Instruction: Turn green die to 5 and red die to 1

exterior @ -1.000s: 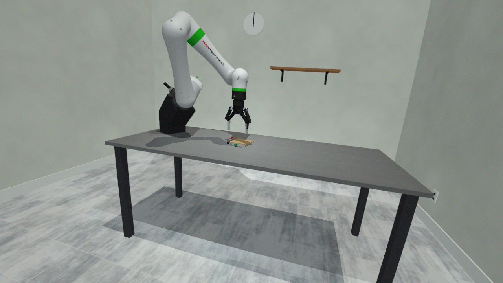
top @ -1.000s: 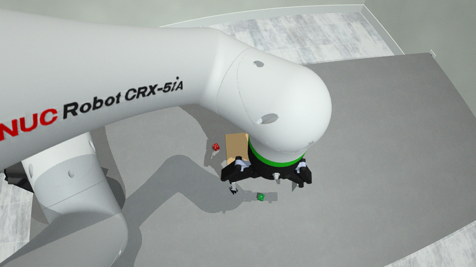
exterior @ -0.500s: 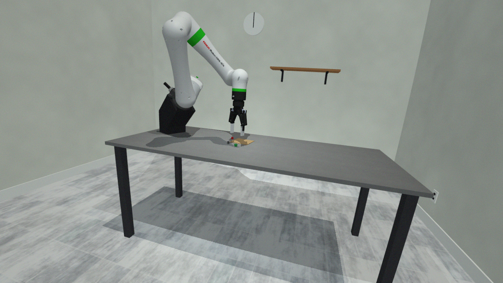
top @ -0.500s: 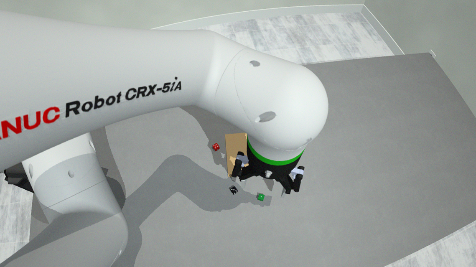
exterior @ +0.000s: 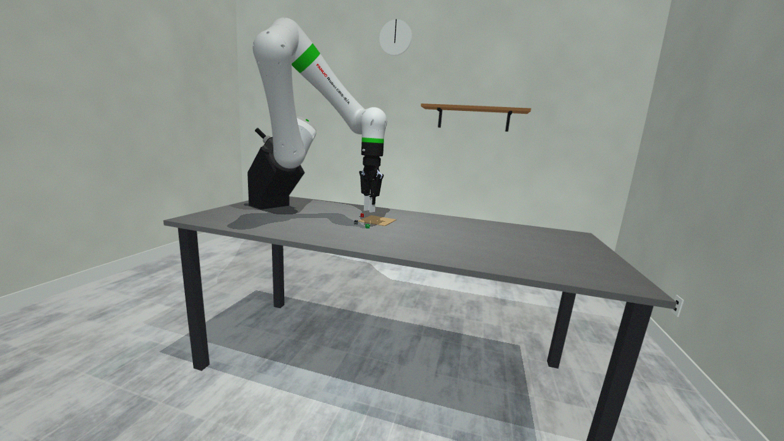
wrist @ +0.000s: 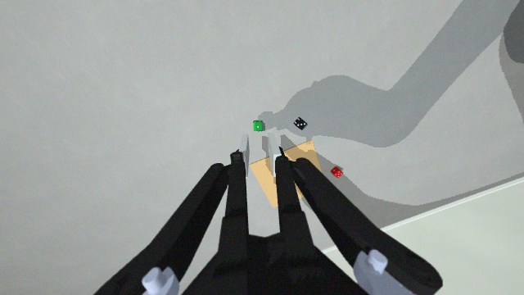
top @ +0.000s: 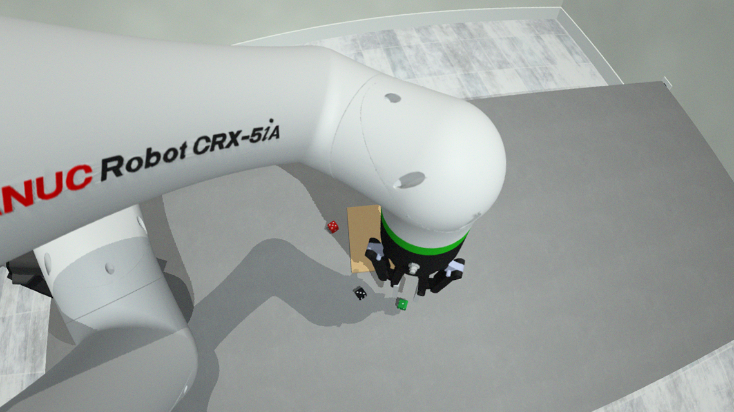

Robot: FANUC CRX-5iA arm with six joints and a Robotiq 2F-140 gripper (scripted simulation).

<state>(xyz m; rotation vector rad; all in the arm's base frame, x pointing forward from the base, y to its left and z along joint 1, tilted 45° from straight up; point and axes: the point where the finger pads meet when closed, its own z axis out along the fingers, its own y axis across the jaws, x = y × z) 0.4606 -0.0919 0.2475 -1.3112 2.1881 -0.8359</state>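
Right now the green die is 100 mm below my hand. Round my hand: red die (70 mm behind, 190 mm to the left, 100 mm below); then tan mat (20 mm ahead, 140 mm to the left, 110 mm below); then black die (70 mm behind, 40 mm to the left, 100 mm below).
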